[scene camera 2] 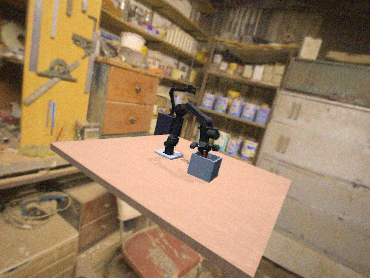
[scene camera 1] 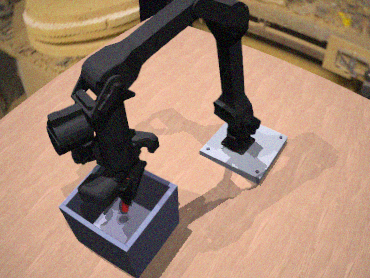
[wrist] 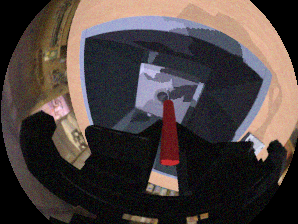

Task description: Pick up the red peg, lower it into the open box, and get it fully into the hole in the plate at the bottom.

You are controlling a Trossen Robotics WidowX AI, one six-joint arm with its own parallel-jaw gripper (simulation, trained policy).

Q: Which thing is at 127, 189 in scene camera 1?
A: My gripper.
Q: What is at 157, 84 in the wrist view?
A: A light grey plate.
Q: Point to a blue-grey box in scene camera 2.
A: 207, 169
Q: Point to a light grey plate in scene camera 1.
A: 113, 221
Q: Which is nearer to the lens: the red peg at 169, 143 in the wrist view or the blue-grey box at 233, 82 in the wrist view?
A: The red peg.
